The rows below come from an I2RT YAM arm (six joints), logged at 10 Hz.
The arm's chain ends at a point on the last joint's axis. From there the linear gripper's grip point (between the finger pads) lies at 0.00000 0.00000 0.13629 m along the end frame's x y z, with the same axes.
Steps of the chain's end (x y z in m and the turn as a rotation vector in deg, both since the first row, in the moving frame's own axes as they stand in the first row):
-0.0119, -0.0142, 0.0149, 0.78, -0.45, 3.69
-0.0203, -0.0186, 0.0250, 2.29, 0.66, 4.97
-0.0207, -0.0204, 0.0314, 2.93, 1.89, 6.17
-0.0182, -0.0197, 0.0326, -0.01, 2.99, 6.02
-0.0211, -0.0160, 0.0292, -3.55, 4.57, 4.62
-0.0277, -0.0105, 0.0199, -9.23, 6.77, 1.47
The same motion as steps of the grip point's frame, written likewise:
-0.0129, -0.0161, 0.0149, 0.78, -0.45, 3.69
-0.0185, -0.0240, 0.0249, 2.29, 0.66, 4.97
-0.0158, -0.0271, 0.0311, 2.93, 1.89, 6.17
-0.0111, -0.0193, 0.0324, -0.01, 2.99, 6.02
-0.0106, -0.0071, 0.0285, -3.55, 4.57, 4.62
-0.0120, 0.0115, 0.0172, -9.23, 6.77, 1.47

